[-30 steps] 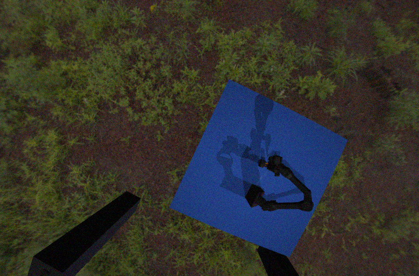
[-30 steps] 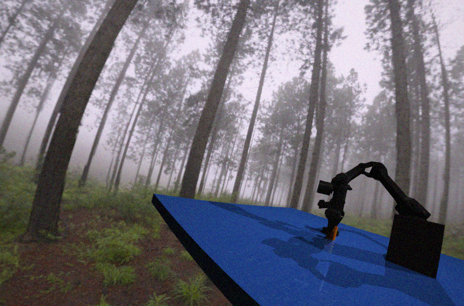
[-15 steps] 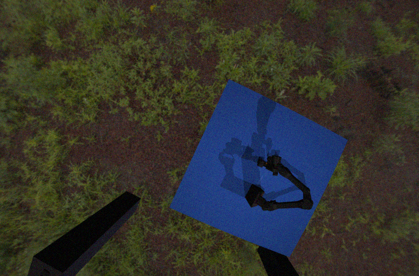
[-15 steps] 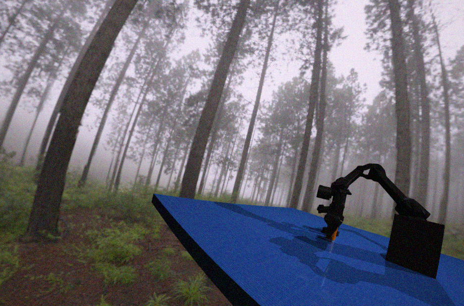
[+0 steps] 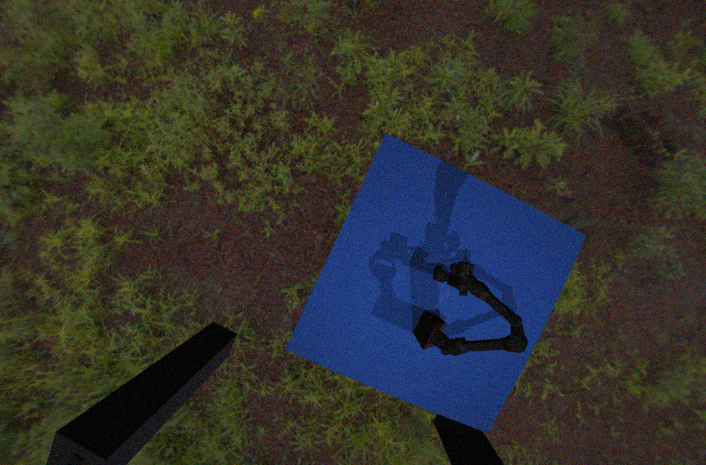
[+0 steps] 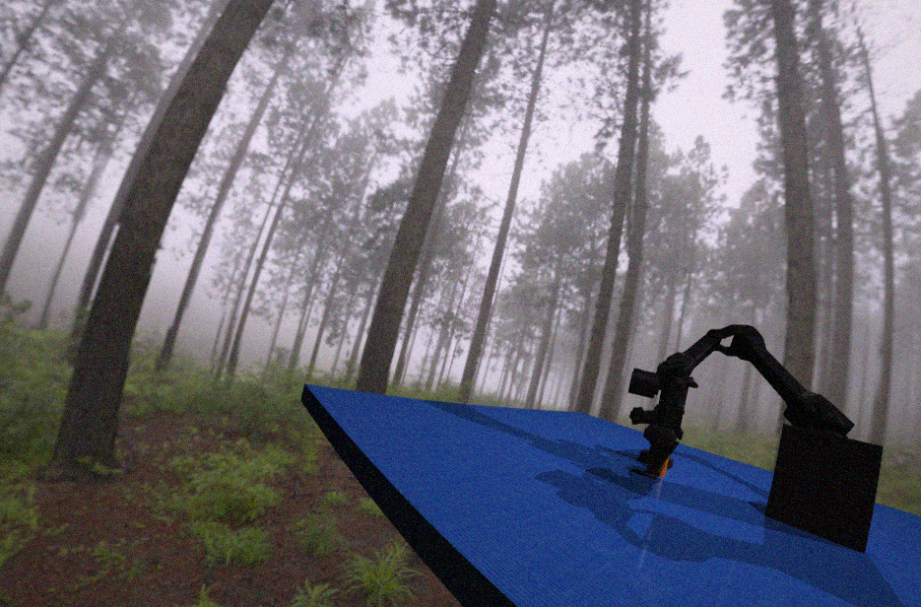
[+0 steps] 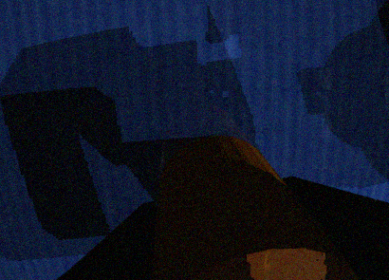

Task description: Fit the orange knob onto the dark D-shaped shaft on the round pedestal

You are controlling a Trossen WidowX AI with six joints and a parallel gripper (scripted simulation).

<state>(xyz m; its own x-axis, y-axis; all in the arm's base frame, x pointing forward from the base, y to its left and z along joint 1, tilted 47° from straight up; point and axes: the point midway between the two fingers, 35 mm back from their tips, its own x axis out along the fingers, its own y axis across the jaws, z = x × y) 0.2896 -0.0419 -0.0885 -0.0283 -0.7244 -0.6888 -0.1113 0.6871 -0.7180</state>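
My gripper tip is 120 mm to the left of the dark round pedestal, 30 mm short of it and 20 mm below it. The rest, counted from my gripper tip: orange knob: 20 mm above.
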